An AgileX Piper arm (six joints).
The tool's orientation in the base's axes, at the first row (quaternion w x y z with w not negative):
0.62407 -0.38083 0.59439 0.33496
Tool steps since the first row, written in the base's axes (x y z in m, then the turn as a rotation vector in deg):
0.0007 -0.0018 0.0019 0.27 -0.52 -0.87
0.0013 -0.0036 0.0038 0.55 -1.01 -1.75
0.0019 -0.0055 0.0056 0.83 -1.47 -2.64
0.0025 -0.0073 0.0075 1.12 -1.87 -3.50
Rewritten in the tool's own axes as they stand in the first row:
-0.0018 -0.0016 -0.0012 0.90 -0.42 -0.33
-0.0036 -0.0032 -0.0025 1.82 -0.83 -0.62
-0.0053 -0.0048 -0.0039 2.74 -1.23 -0.89
-0.0071 -0.0063 -0.0051 3.63 -1.61 -1.10

